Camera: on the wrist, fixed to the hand. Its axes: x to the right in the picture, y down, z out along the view.
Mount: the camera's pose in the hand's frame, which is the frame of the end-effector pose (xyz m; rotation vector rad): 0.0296 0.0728 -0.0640 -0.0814 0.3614 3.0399
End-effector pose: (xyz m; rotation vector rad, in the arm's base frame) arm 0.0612 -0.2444 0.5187 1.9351 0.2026 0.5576
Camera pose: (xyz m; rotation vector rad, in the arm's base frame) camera 0.0491 -0.2113 0.6137 -0.2088 2.0818 -1.7701
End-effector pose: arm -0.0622 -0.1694 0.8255 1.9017 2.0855 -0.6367
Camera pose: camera 0.0130 -0.1091 0.8568 2.1715 -1.7143 0.6021
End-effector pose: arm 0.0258 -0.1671 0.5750 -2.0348 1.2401 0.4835
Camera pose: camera -0.0268 -0.2537 0.5738 -1.1228 -2.2706 -0.7422
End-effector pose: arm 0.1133 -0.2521 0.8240 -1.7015 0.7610 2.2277
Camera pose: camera 0.1222 -0.3508 0.8028 -0.3051 -1.2476 -0.1841
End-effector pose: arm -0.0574 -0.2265 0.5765 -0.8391 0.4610 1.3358
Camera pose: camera -0.1109 -0.2544 0.4951 -0.2336 -1.0291 -1.5324
